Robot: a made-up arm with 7 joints.
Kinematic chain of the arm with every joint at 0, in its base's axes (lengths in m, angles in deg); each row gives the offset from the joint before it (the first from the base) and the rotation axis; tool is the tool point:
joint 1: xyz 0 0.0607 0 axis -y
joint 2: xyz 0 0.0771 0 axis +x
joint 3: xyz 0 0 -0.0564 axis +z
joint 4: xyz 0 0 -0.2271 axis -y
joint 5: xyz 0 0 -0.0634 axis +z
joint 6: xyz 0 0 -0.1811 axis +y
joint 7: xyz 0 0 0 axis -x
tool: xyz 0 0 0
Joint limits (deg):
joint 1: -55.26..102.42
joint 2: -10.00..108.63
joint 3: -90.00..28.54
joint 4: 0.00..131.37
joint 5: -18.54..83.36
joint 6: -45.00..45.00
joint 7: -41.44..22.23
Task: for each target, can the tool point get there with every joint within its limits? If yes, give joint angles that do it. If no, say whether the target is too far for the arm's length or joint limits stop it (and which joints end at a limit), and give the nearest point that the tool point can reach.
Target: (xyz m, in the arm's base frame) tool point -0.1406 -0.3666 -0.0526
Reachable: no: joint limits stop it (at a limit: joint 1, joint 2, joint 3) | nearest point -0.1728 -0.1460 -0.1198 | short by 0.233 m
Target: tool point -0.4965 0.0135 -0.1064
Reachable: no: joint limits stop it (at a limit: joint 1, joint 3) | nearest point -0.3851 0.0135 -0.2671 | short by 0.195 m
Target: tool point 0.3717 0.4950 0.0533
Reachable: yes | joints 84.21 42.48 10.85 22.15 8.52 21.11 3.41
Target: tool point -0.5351 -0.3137 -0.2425
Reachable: no: too far | nearest point -0.3492 -0.1077 -0.2422 | short by 0.277 m
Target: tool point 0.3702 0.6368 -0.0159
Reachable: no: too far | nearest point 0.3145 0.5617 -0.0135 | short by 0.094 m
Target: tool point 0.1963 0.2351 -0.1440
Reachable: yes | joints 5.42 64.47 -29.81 121.00 13.56 4.18 -4.24
